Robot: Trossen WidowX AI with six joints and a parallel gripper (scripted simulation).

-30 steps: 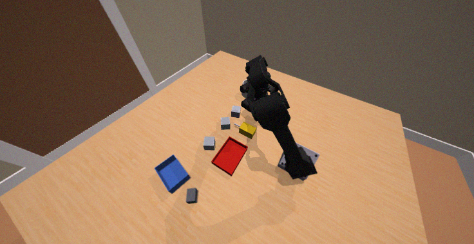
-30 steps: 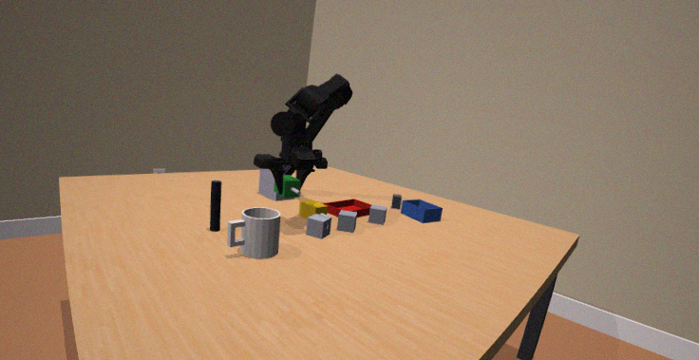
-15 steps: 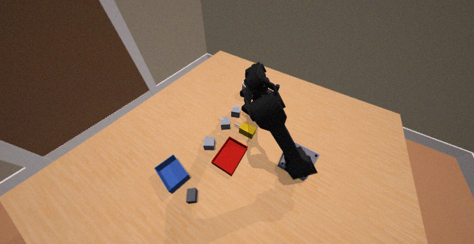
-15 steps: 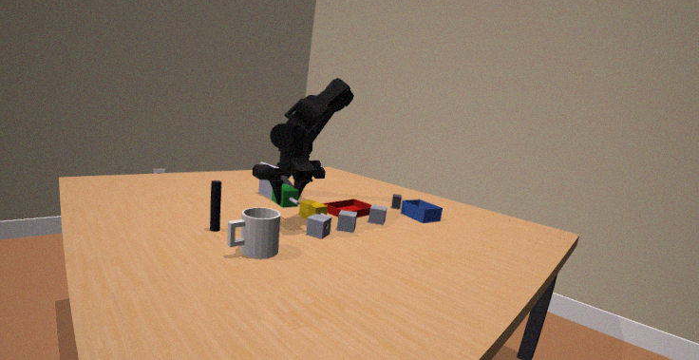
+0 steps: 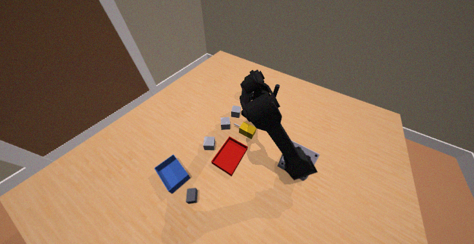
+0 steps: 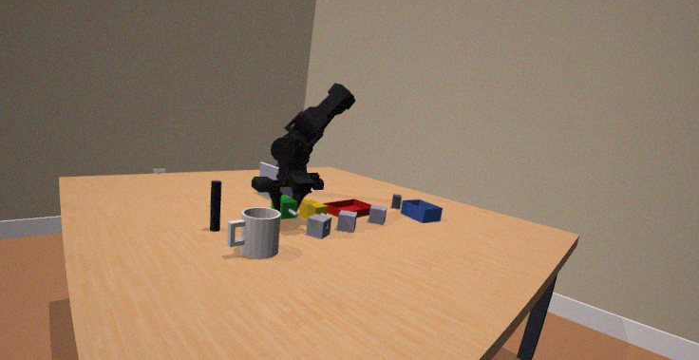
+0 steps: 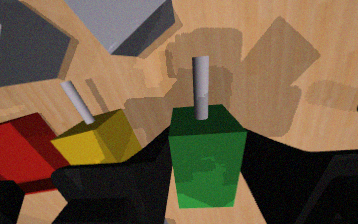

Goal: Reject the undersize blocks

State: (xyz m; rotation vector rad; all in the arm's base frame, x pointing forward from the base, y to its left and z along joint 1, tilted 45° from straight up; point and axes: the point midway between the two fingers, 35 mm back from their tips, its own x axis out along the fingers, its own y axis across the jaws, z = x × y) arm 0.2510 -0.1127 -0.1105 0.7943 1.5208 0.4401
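Right now the green gauge is 20 mm above my gripper tip and 10 mm ahead of it. Also, from my gripper tip: black cylinder (180 mm to the right, 40 mm behind, 30 mm above); then yellow gauge (100 mm to the left, 30 mm ahead); then steel block (120 mm to the left, 110 mm ahead).
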